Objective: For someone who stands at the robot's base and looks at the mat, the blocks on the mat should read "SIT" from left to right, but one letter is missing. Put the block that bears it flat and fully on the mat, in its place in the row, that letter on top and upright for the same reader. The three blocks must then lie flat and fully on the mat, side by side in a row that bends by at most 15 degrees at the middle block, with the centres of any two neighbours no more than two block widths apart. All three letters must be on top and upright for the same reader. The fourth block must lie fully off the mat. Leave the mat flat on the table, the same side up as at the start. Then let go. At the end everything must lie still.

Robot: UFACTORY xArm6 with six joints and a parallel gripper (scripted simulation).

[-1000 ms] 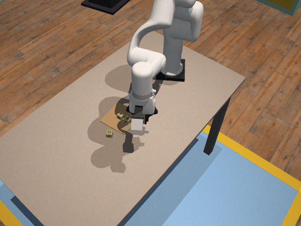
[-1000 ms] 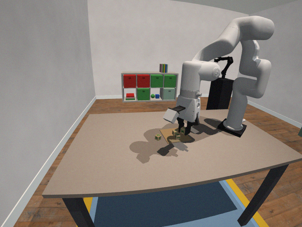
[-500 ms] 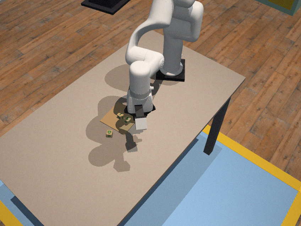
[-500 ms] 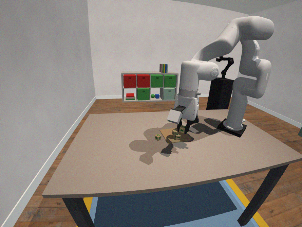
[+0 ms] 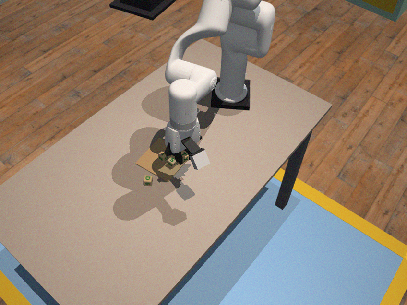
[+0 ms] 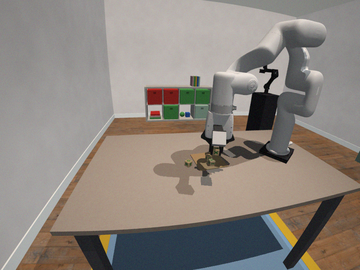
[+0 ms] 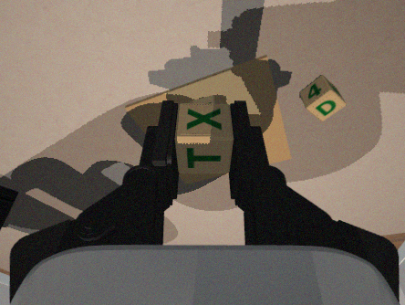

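The I block lies 100 mm to the right of my hand, 100 mm below it and 30 mm behind it. Round my hand: T block (10 mm below); S block (100 mm below, 60 mm to the right, 30 mm behind); tan mat (120 mm below, 100 mm to the right, 30 mm behind).
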